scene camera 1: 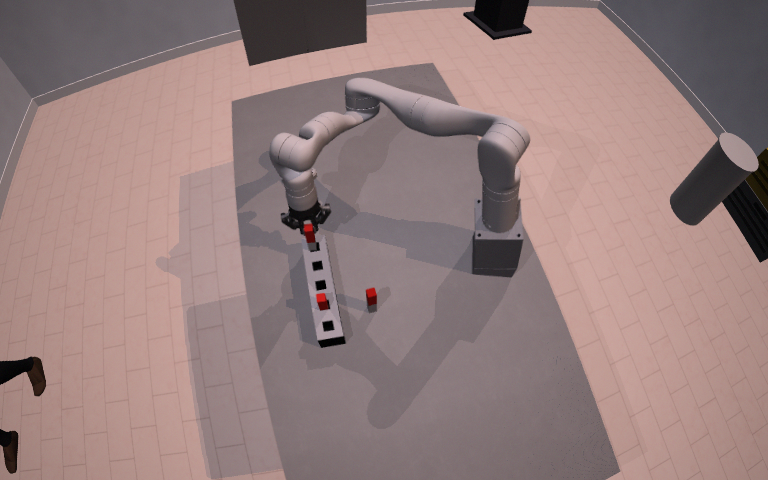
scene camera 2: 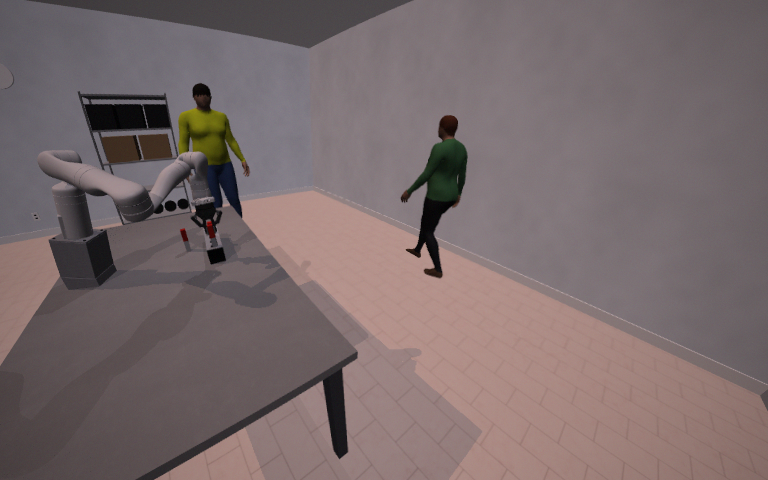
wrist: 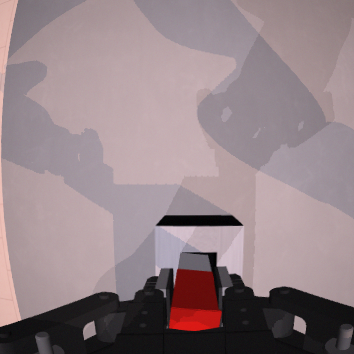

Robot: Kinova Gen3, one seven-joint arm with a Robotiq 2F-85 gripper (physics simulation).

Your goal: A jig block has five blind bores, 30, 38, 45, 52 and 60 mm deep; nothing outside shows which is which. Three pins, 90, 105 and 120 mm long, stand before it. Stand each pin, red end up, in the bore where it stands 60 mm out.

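Places are measured from the arm's base along level axes (x ahead, y left, z up), in centimetres.
Pixels of known places: gripper, fingertip midpoint: (scene camera 1: 309, 232) (scene camera 2: 211, 233) (wrist: 193, 282); arm's base at its link origin: (scene camera 1: 498, 218) (scene camera 2: 79, 234).
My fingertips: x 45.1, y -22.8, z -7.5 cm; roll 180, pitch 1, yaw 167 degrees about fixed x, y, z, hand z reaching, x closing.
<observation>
Ahead of a thing's pixels: the offset from my fingertips to its middle. Level surfaces: height alone.
The long light jig block @(dz -10.3, dx +3.0, dy +12.8 cm) (scene camera 1: 318, 275) (scene camera 2: 216, 256) (wrist: 167, 242) has a row of square bores in its top and black end faces. My gripper (scene camera 1: 309, 229) (wrist: 193, 282) is shut on a pin @(dz -1.3, dx +0.3, dy +0.9 cm) (scene camera 1: 309, 233) (wrist: 194, 290), red end up, above the block's far end. The pin's grey lower end is at the endmost bore, whose dark edge shows beside it; whether it is inside the bore is unclear. A second pin (scene camera 1: 322, 301) (scene camera 2: 211, 230) stands red end up in the bore second from the near end. A third pin @(dz -8.1, dx -7.6, dy +22.5 cm) (scene camera 1: 371, 297) (scene camera 2: 183, 234) stands upright on the table, red end up.
The arm's base (scene camera 1: 497, 251) (scene camera 2: 83, 260) stands on the grey table @(dz -14.1 cm) (scene camera 1: 453, 396) (scene camera 2: 169, 350), to the right of the block in scene camera 1. Two people (scene camera 2: 208, 138) (scene camera 2: 447, 169) are beyond the table's edges. A shelf rack (scene camera 2: 124, 96) stands by the wall.
</observation>
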